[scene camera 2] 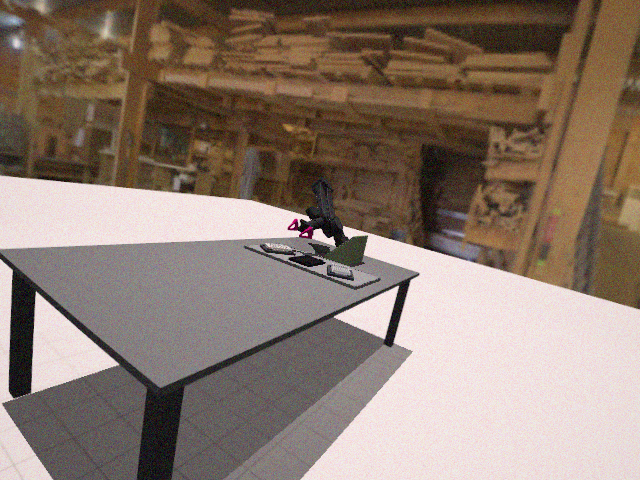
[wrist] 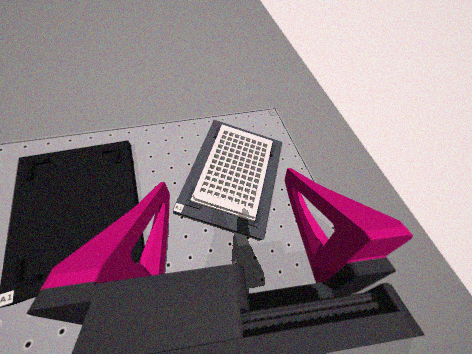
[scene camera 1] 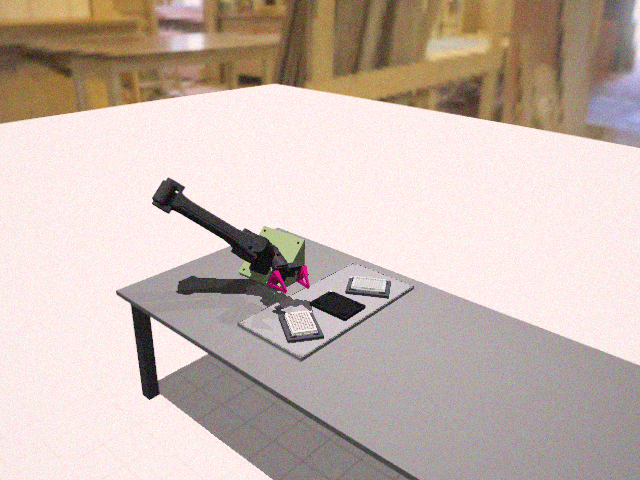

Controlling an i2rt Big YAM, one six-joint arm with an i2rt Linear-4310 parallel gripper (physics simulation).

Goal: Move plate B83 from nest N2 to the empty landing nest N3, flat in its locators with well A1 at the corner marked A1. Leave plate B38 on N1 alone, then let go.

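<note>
My gripper (scene camera 1: 296, 289) (scene camera 2: 298, 231) (wrist: 227, 180) is open and empty, its magenta fingers apart above the board, over its arm side. A white 96-well plate (scene camera 1: 301, 322) (scene camera 2: 278, 248) (wrist: 234, 172) sits on a dark grey nest (scene camera 1: 305, 338) (wrist: 215, 217); in the wrist view it shows beyond and between the fingertips. That nest bears an A1 label at its lower left corner. The middle nest (scene camera 1: 338, 305) (scene camera 2: 306, 260) (wrist: 72, 210) is black and empty, with an A1 label at its lower left. A second pale plate (scene camera 1: 369, 283) (scene camera 2: 340, 270) sits on the far nest (scene camera 1: 368, 293). Plate and nest names are unreadable.
The nests stand on a light perforated board (scene camera 1: 356, 271) (wrist: 160, 162) on the grey table (scene camera 1: 465, 372) (scene camera 2: 180, 304). The green arm mount (scene camera 1: 286, 242) (scene camera 2: 353, 251) stands beside the board. In the wrist view the table edge runs diagonally past the right finger.
</note>
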